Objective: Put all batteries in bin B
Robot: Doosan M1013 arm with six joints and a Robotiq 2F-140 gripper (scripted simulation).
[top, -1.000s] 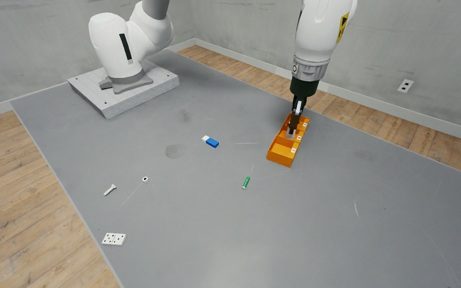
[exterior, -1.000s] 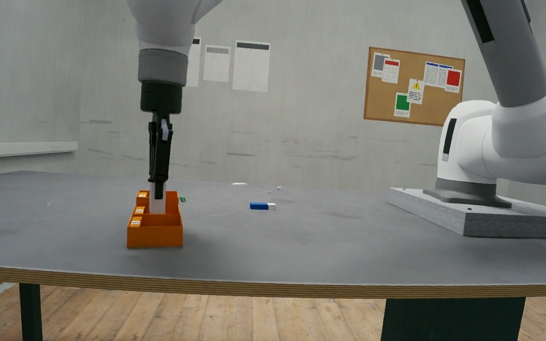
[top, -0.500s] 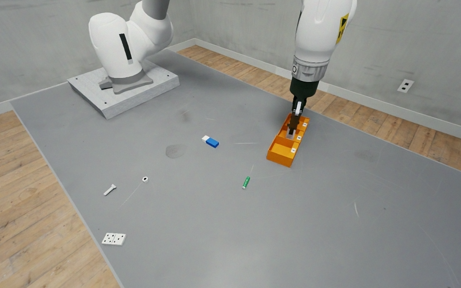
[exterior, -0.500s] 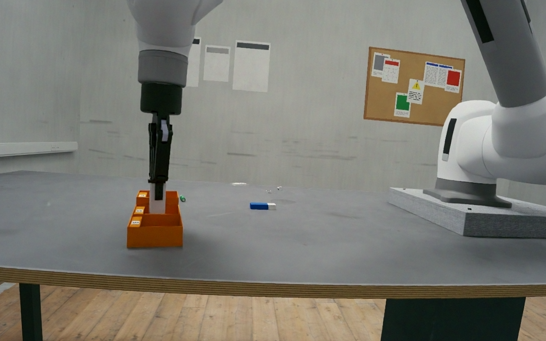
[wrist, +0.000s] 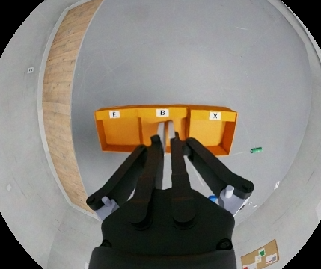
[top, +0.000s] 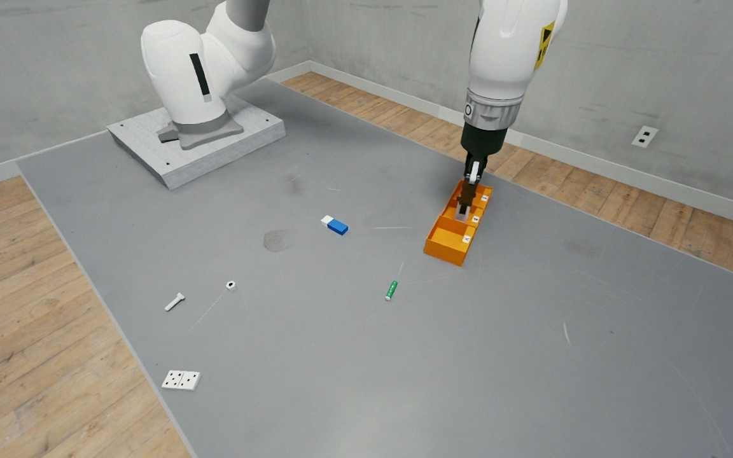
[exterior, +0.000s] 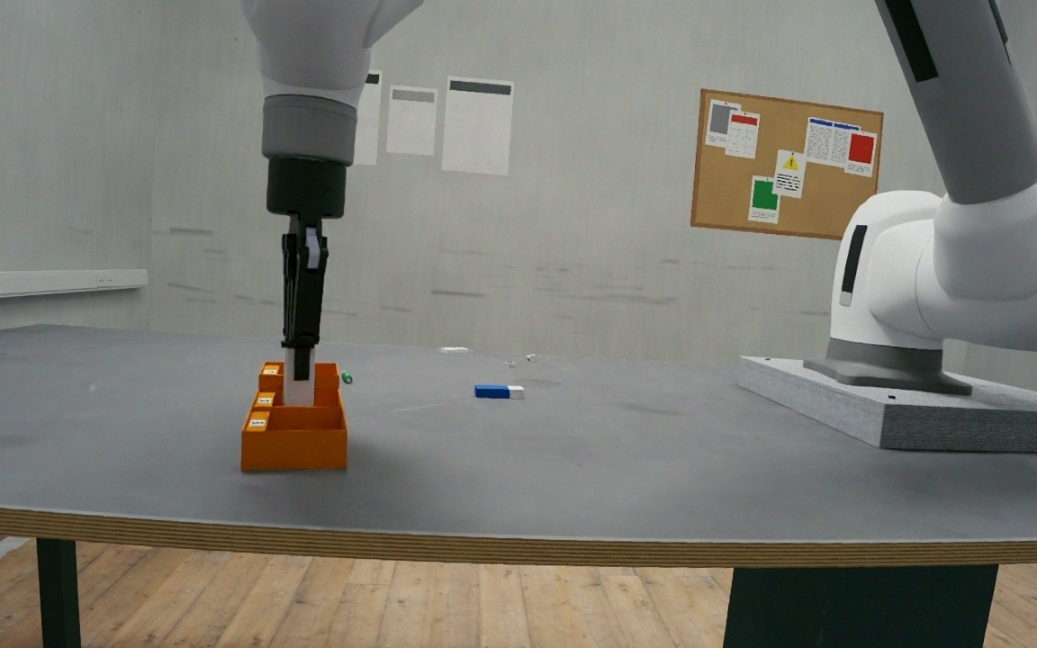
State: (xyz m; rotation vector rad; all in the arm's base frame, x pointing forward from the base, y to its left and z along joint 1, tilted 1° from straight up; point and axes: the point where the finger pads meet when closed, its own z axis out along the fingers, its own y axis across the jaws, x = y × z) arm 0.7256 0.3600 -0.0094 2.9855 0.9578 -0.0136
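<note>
My gripper is now 10 mm to the right of the orange bin row and 30 mm above it. Also, from my hand: green battery: 50 mm ahead, 250 mm to the right, 40 mm below; white eraser: 180 mm behind, 240 mm to the right, 40 mm below; nut: 150 mm behind, 500 mm to the right, 50 mm below.
</note>
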